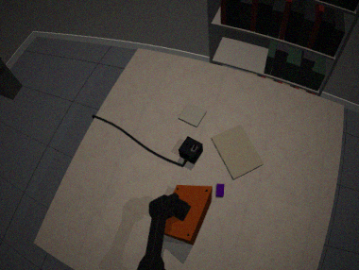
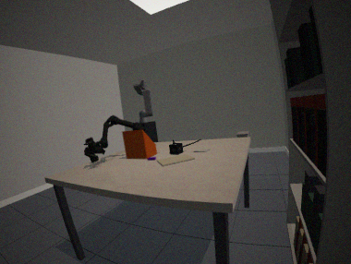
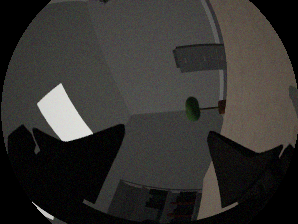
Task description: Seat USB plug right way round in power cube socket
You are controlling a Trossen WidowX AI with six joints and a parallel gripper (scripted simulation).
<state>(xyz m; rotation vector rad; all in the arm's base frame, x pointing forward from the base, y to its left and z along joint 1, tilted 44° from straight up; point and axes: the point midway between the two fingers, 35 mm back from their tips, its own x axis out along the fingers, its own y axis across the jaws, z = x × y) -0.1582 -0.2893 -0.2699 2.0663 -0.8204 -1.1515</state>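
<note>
The grey USB plug is 530 mm to the left of my gripper tip, 420 mm ahead of it and 60 mm below it. Round my gripper tip: flat beige pad 530 mm ahead, 360 mm to the left, 150 mm below; small purple block 350 mm to the left, 320 mm ahead, 150 mm below; USB socket 530 mm to the left, 420 mm ahead, 90 mm below.
</note>
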